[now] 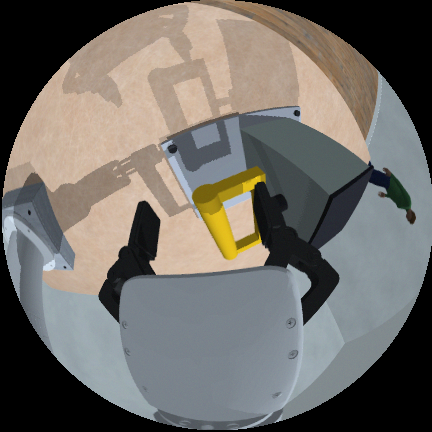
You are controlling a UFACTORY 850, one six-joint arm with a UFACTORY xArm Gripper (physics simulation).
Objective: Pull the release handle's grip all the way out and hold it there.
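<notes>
The release handle (218,225) is a yellow frame with a thick round grip bar on its left side and thinner bars towards the housing. My gripper (200,201) is open and holds nothing. Its fingers stand wide to either side of the thick grip bar. The left finger is well apart from the bar. The right finger overlaps the frame's housing-side bar and hides part of it; whether they touch I cannot tell. The dark grey-green housing (305,155) stands to the right of the handle, on a light grey base plate (237,145). A black knob (281,202) shows behind the right finger.
A grey metal arm part (42,225) stands at the left edge on the tan table top (110,150). A wooden surface (345,55) curves along the upper right. A small figure in green (398,192) is beyond the housing. Shadows of the arm and handle fall across the table.
</notes>
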